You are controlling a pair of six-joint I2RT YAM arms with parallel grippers.
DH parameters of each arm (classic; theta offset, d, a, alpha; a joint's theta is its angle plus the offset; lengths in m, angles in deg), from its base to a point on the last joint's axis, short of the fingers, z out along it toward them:
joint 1: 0 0.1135 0.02 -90
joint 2: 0 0 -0.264 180
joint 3: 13.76 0 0.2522 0
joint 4: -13.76 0 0.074 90
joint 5: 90 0 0 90
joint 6: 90 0.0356 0 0
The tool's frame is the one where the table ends.
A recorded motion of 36 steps. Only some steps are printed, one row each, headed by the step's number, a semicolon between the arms.
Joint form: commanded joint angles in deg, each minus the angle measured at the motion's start. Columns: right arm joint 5, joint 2, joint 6, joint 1, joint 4, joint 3; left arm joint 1, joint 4, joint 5, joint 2, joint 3, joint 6.
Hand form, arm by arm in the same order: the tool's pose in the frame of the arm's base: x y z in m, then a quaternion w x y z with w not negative. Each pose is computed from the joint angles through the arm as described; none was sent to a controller.
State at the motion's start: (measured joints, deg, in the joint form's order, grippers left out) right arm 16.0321 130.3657 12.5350 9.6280 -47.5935 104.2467; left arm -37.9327 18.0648 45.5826 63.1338 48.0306 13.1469
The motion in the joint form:
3: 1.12 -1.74 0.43 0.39 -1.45 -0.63; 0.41 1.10 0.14 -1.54 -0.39 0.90
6: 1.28 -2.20 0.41 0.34 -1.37 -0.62; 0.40 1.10 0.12 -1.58 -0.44 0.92
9: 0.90 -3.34 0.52 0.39 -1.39 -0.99; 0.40 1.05 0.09 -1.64 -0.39 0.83
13: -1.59 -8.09 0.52 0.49 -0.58 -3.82; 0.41 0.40 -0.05 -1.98 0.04 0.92
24: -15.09 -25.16 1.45 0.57 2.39 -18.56; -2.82 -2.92 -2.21 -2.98 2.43 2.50
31: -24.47 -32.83 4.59 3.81 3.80 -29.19; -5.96 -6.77 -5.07 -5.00 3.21 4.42
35: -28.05 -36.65 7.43 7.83 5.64 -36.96; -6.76 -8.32 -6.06 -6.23 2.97 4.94
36: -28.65 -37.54 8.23 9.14 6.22 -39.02; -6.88 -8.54 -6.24 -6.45 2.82 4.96
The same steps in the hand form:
3: 0.4566 0.0700 0.1667 0.16384 0.04586 0.97840 -0.11739; 0.1788 -0.1695 0.3538 0.61299 0.52860 0.43460 -0.39490
6: 0.4564 0.0695 0.1704 0.16859 0.04700 0.97749 -0.11781; 0.1787 -0.1694 0.3537 0.61304 0.52863 0.43462 -0.39476
9: 0.4542 0.0697 0.1772 0.17443 0.04798 0.97699 -0.11296; 0.1785 -0.1692 0.3542 0.61319 0.52812 0.43479 -0.39502
13: 0.4423 0.0699 0.1993 0.19344 0.04683 0.97615 -0.08671; 0.1775 -0.1683 0.3570 0.61472 0.52775 0.43431 -0.39365
24: 0.3810 0.0679 0.2438 0.21562 0.03404 0.97514 0.03799; 0.1655 -0.1749 0.3699 0.61710 0.53634 0.42167 -0.39207
31: 0.3371 0.0859 0.2370 0.17880 0.01628 0.97597 0.12349; 0.1510 -0.1774 0.3756 0.61671 0.54408 0.41810 -0.38581
35: 0.3061 0.1041 0.2205 0.14366 0.00174 0.97706 0.15722; 0.1454 -0.1757 0.3759 0.61582 0.54561 0.42008 -0.38290
36: 0.2976 0.1093 0.2154 0.13414 -0.00302 0.97746 0.16301; 0.1445 -0.1754 0.3754 0.61520 0.54560 0.42121 -0.38266

